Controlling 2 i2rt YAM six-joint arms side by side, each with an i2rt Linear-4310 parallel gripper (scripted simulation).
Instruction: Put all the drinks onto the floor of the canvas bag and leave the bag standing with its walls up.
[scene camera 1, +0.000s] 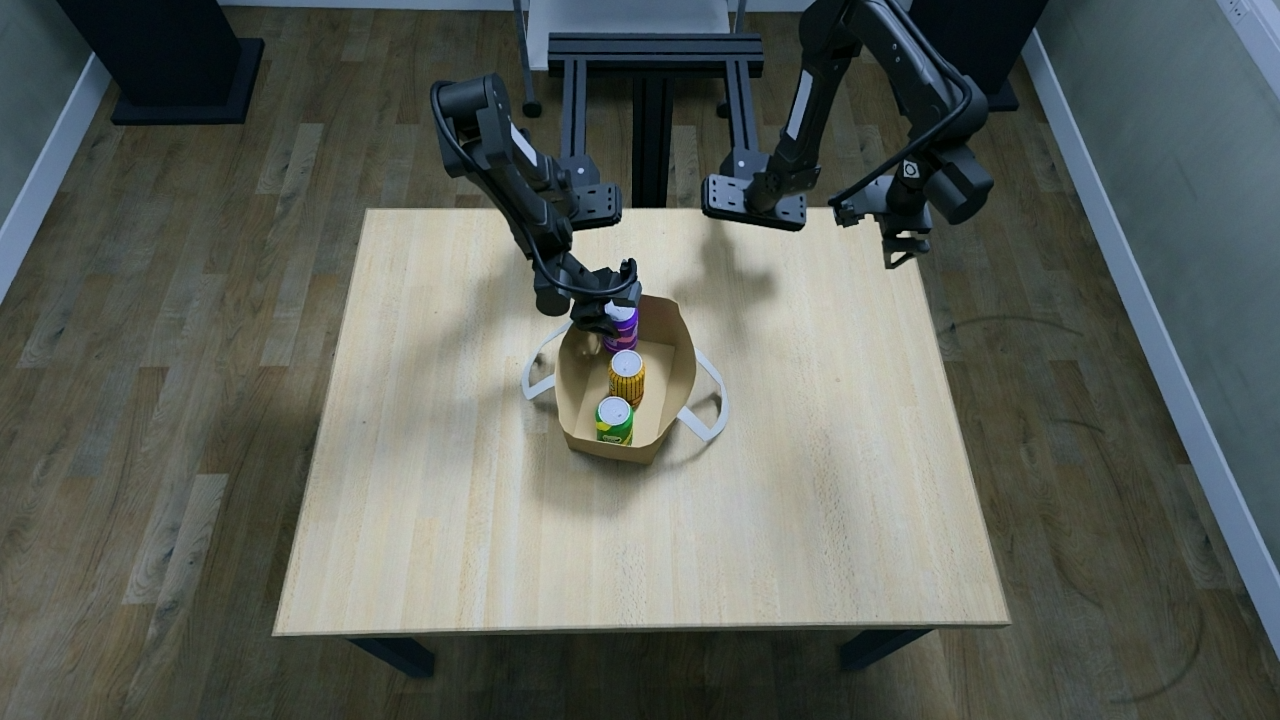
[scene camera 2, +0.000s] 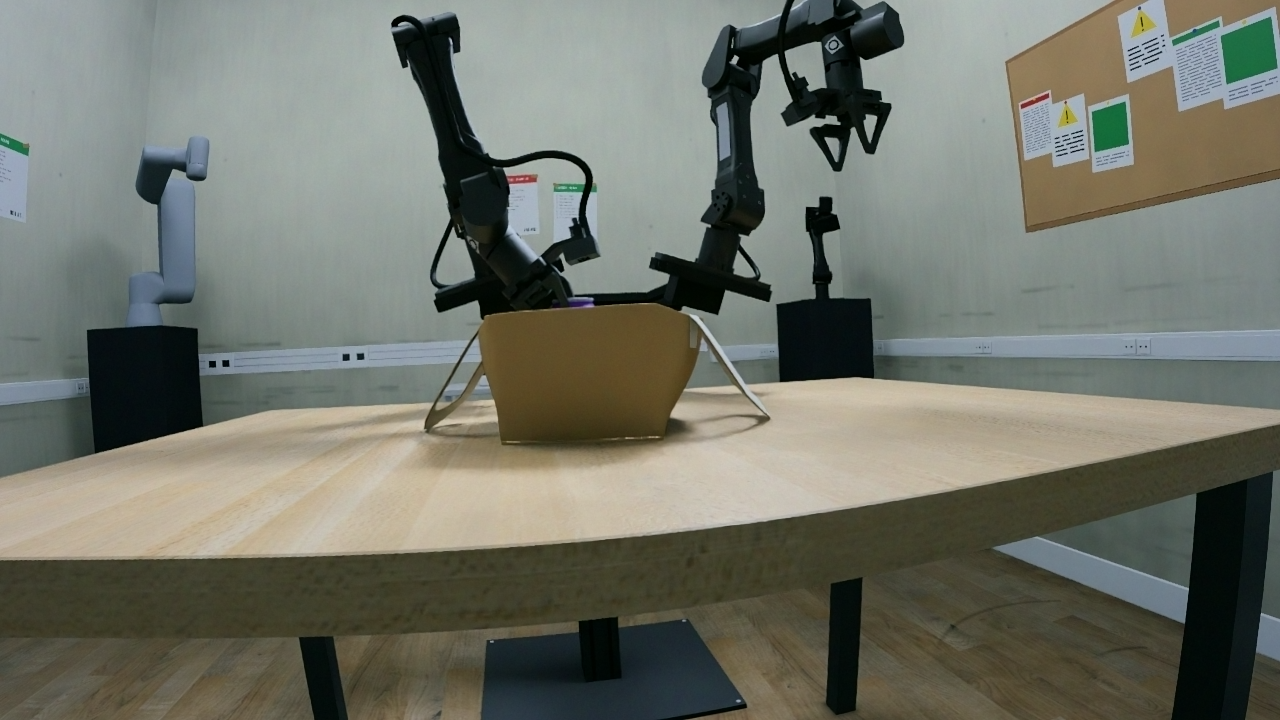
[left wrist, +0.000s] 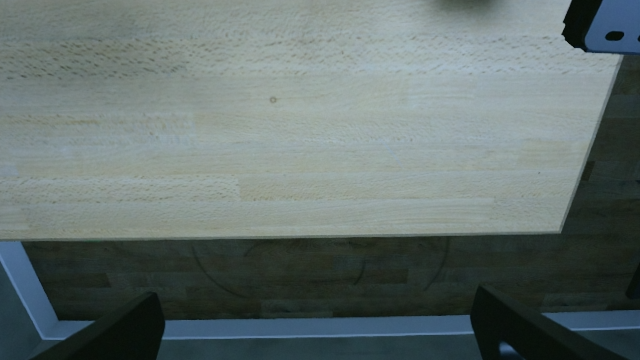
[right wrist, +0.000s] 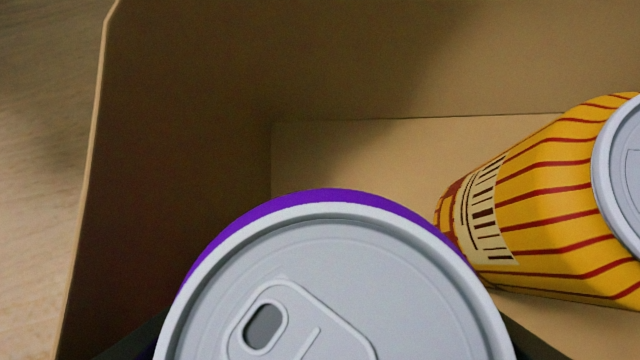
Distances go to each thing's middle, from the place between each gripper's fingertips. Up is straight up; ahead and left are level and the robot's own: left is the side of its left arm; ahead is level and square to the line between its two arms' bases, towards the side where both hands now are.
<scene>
The striped can (scene camera 1: 626, 369) lies 100 mm ahead of my right hand, 10 mm to the left of it and 50 mm below it. The rest, counted from my right hand: purple can (scene camera 1: 625, 319) (20 mm below).
My left gripper (scene camera 2: 853, 163) is now 3 cm past the purple can, 42 cm to the left of it and 26 cm above it. Also, from my left hand: striped can (7 cm ahead, 41 cm to the right, 29 cm below).
</scene>
